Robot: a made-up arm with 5 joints.
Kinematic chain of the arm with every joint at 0, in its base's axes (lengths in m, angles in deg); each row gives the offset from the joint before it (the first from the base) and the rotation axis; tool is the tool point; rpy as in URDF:
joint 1: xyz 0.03 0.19 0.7 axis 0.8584 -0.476 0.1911
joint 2: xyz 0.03 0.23 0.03 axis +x
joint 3: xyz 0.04 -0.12 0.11 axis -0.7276 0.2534 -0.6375
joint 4: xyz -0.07 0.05 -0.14 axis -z
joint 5: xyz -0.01 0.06 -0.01 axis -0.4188 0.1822 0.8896
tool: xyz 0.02 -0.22 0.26 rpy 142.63 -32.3 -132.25
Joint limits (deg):
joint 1: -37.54..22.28
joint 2: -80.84..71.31
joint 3: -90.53..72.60
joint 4: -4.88..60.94
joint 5: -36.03..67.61
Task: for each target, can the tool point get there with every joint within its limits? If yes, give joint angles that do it. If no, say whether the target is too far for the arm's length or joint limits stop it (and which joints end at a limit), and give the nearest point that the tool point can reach.
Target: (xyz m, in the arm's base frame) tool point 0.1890 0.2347 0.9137
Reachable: yes | joints 3.90 26.66 23.07 3.83 40.72
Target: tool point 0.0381 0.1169 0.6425
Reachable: yes | joints 10.63 14.98 -61.66 13.96 -20.21
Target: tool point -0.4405 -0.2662 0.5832
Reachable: no: joint limits stop it (at a limit: joint 1, joint 5) | nearest point -0.1398 0.1163 0.5879 | short by 0.487 m
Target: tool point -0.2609 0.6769 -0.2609
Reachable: no: too far | nearest point -0.0524 0.3468 0.3759 | short by 0.747 m
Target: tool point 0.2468 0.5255 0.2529
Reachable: no: joint limits stop it (at a limit: joint 1, joint 2, joint 4, joint 5) | nearest point 0.2235 0.5344 0.4094 | short by 0.158 m
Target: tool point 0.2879 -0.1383 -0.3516
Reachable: no: too far | nearest point 0.0544 0.2271 0.3599 | short by 0.833 m
